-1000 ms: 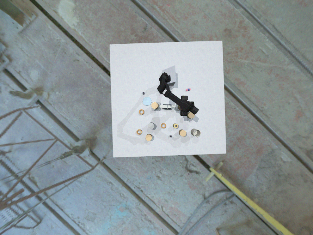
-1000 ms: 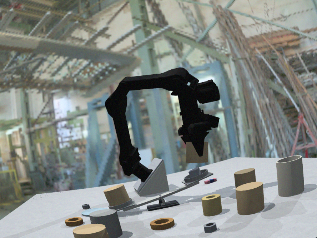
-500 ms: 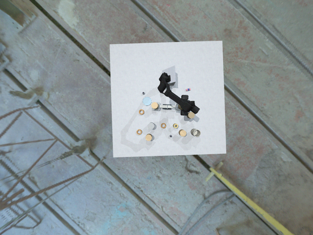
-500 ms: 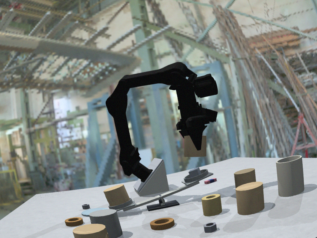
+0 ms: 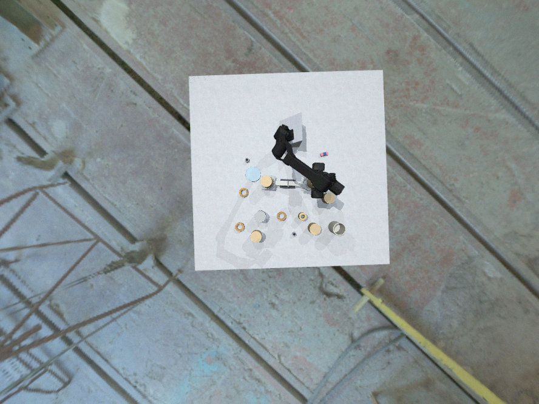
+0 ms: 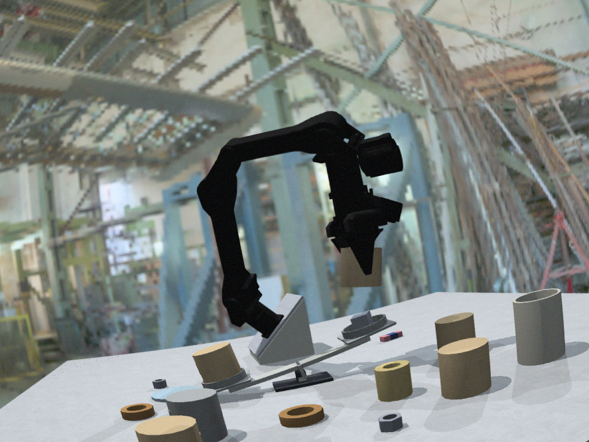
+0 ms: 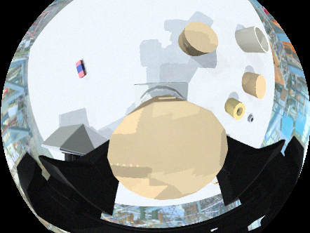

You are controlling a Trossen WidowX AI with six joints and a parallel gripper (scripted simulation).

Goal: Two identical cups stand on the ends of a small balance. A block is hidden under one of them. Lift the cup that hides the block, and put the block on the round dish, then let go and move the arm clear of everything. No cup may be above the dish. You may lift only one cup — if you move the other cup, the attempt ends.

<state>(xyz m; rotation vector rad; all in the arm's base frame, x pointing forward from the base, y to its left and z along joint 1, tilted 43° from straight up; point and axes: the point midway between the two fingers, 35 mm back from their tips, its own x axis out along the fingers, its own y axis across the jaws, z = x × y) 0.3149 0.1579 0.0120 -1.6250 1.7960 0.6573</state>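
Right now the grey block is 1 cm to the right of my gripper tip and 8 cm below it. From my gripper tip the other things lie so: tan cup: 4 cm behind, 29 cm to the right, 11 cm below; balance beam: 2 cm behind, 14 cm to the right, 13 cm below; blue piece: 20 cm behind, 12 cm to the left, 16 cm below.
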